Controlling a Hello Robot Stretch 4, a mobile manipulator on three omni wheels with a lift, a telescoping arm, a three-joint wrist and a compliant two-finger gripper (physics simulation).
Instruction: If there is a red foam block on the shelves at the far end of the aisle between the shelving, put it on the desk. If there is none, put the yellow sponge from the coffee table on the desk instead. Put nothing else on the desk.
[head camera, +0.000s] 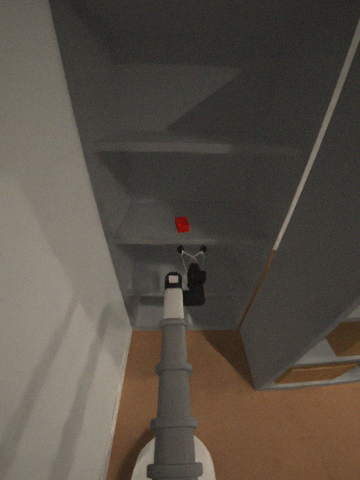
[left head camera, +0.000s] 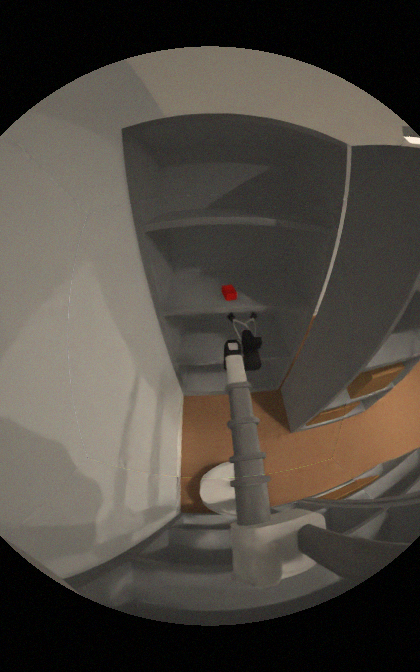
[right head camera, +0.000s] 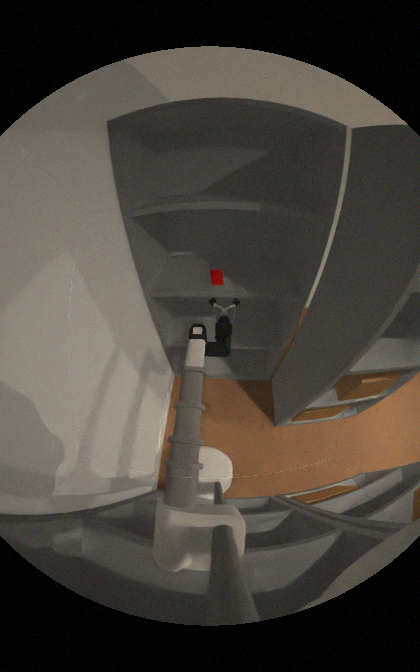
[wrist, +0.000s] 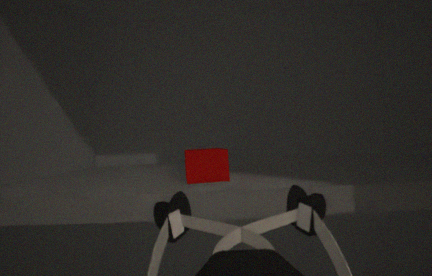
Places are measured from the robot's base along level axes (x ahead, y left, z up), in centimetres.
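Where they show: gripper, fingertip midpoint: (head camera: 191, 246) (wrist: 237, 204).
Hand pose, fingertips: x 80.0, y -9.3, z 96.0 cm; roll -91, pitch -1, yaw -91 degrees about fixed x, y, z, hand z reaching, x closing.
After its pixels a point has its place.
A red foam block (head camera: 182, 224) @[x 92.8, y -5.0, z 100.8 cm] (left head camera: 229, 292) (right head camera: 217, 277) (wrist: 207, 166) @[x 92.0, y -5.7, z 98.6 cm] sits on a middle shelf board (head camera: 150, 241) @[x 85.5, y 12.0, z 94.8 cm] (left head camera: 195, 312) (right head camera: 180, 294) of the grey shelving, near its front edge. My gripper (head camera: 192, 249) @[x 80.0, y -9.3, z 96.0 cm] (left head camera: 242, 316) (right head camera: 224, 302) (wrist: 237, 204) @[x 80.0, y -9.3, z 96.0 cm] is open and empty, with its fingertips in front of that board's edge. In the wrist view the block shows beyond the fingertips, left of the middle between them, and apart from both. The desk, the coffee table and the yellow sponge do not show in these views.
A pale wall (head camera: 45, 250) @[x 49.3, y 37.4, z 119.2 cm] (left head camera: 115, 350) stands close on the left. A tall grey shelf side panel (head camera: 305, 260) @[x 63.6, y -58.1, z 100.9 cm] (left head camera: 345, 310) (right head camera: 335, 300) stands on the right. Another shelf board (head camera: 165, 146) @[x 85.4, y 3.0, z 140.7 cm] (left head camera: 215, 220) lies above the block. Wooden boxes (head camera: 315, 372) @[x 40.2, y -88.8, z 25.8 cm] (left head camera: 375, 381) (right head camera: 367, 386) sit in low shelving at the right.
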